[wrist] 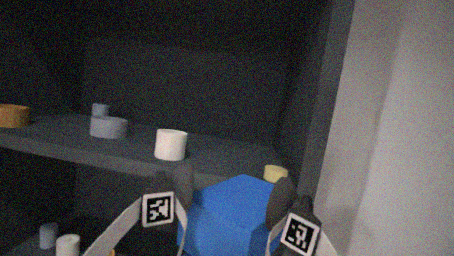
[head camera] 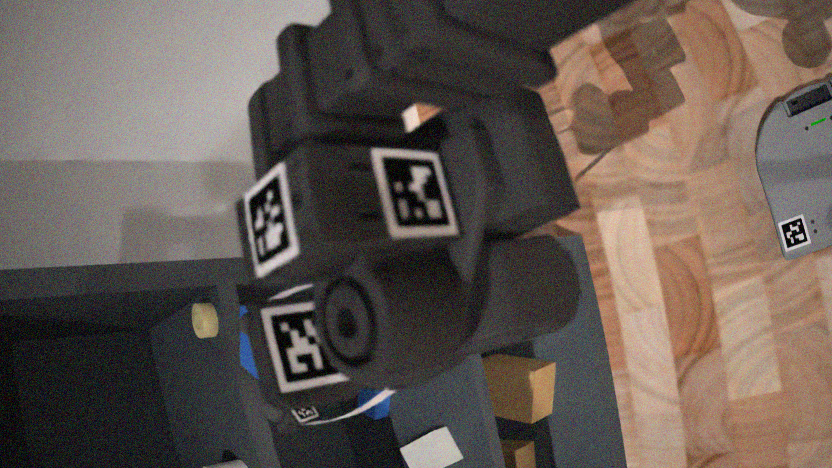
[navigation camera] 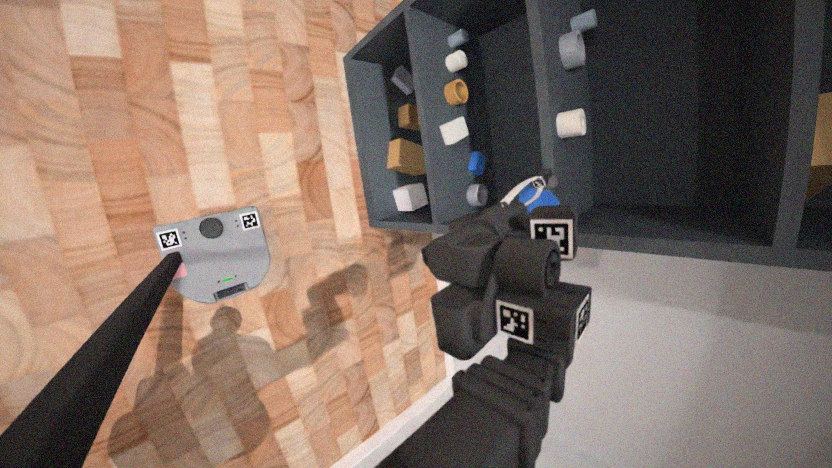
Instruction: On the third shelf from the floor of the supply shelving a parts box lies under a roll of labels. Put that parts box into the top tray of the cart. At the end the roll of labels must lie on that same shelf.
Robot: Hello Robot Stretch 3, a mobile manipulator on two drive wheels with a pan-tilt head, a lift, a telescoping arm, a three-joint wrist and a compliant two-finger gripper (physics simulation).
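Frame: origin at the robot's base, x ahead, y left, z up, level; metres.
Seen in the pictures: gripper, fingertip midpoint: point(navigation camera: 551, 202); robot's base at its link origin: point(navigation camera: 211, 226).
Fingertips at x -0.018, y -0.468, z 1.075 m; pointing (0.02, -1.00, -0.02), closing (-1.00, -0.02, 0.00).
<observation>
Offsets run from my fingertips to a thing's middle.
My gripper point(wrist: 233, 187) point(navigation camera: 532, 195) is shut on a blue parts box @[0.026 m down, 0.012 m back, 0.004 m right] point(wrist: 227, 220) point(navigation camera: 538, 199), holding it up in front of the supply shelving, near its side panel. In the head camera view the wrist hides most of the box. A small yellow roll @[0.072 m down, 0.087 m back, 0.305 m right] point(wrist: 275, 173) point(head camera: 204, 320) lies on the third shelf point(wrist: 225, 150) point(head camera: 192, 384) point(navigation camera: 541, 64) near that side panel. A larger white roll @[0.054 m down, 0.162 m ahead, 0.340 m right] point(wrist: 171, 145) point(navigation camera: 571, 123) stands on the same shelf. Which of the two is the roll of labels is not certain. The cart does not show.
Grey rolls @[0.060 m down, 0.387 m ahead, 0.445 m right] point(navigation camera: 571, 49) point(wrist: 109, 127) stand farther along the third shelf. Lower shelves hold a small blue box @[0.521 m down, 0.090 m ahead, 0.543 m right] point(navigation camera: 477, 162) point(head camera: 375, 404), a grey ring @[0.517 m down, 0.051 m back, 0.513 m right] point(navigation camera: 477, 195), a white box @[0.934 m down, 0.039 m back, 0.469 m right] point(navigation camera: 410, 196) and a tan box @[0.949 m down, 0.178 m ahead, 0.507 m right] point(navigation camera: 405, 156) point(head camera: 517, 387). My base point(navigation camera: 221, 256) stands on the wood floor. A pale wall point(navigation camera: 698, 372) adjoins the shelving.
</observation>
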